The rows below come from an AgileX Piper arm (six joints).
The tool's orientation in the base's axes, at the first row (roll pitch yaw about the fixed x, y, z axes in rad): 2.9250, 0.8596, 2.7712
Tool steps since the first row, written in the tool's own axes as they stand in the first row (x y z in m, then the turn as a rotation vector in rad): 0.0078, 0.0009, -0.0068, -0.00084, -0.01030, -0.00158; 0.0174, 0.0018, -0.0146, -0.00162, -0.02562, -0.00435; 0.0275, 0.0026, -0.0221, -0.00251, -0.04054, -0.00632; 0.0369, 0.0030, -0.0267, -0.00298, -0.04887, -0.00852; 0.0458, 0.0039, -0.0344, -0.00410, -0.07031, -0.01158; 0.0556, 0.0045, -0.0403, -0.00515, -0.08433, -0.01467; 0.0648, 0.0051, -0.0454, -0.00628, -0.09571, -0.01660; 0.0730, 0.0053, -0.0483, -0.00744, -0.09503, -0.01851; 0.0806, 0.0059, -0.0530, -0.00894, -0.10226, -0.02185; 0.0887, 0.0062, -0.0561, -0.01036, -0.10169, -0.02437; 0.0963, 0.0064, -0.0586, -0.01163, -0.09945, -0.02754; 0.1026, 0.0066, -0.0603, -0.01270, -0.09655, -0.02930; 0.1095, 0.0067, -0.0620, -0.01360, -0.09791, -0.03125
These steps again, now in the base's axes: -0.0098, 0.0032, -0.0014, -0.00278, -0.01008, 0.00020; -0.0214, 0.0068, -0.0036, -0.00752, -0.02492, 0.00041; -0.0332, 0.0105, -0.0064, -0.01150, -0.03946, 0.00024; -0.0423, 0.0134, -0.0105, -0.01459, -0.04750, 0.00083; -0.0535, 0.0169, -0.0122, -0.02058, -0.06834, 0.00063; -0.0639, 0.0202, -0.0158, -0.02514, -0.08197, 0.00142; -0.0732, 0.0233, -0.0194, -0.02823, -0.09314, 0.00191; -0.0804, 0.0256, -0.0238, -0.02885, -0.09262, 0.00411; -0.0885, 0.0283, -0.0264, -0.03196, -0.09976, 0.00636; -0.0958, 0.0308, -0.0306, -0.03292, -0.09938, 0.00912; -0.1023, 0.0329, -0.0347, -0.03413, -0.09729, 0.01242; -0.1074, 0.0347, -0.0384, -0.03424, -0.09461, 0.01476; -0.1129, 0.0366, -0.0425, -0.03546, -0.09601, 0.01649
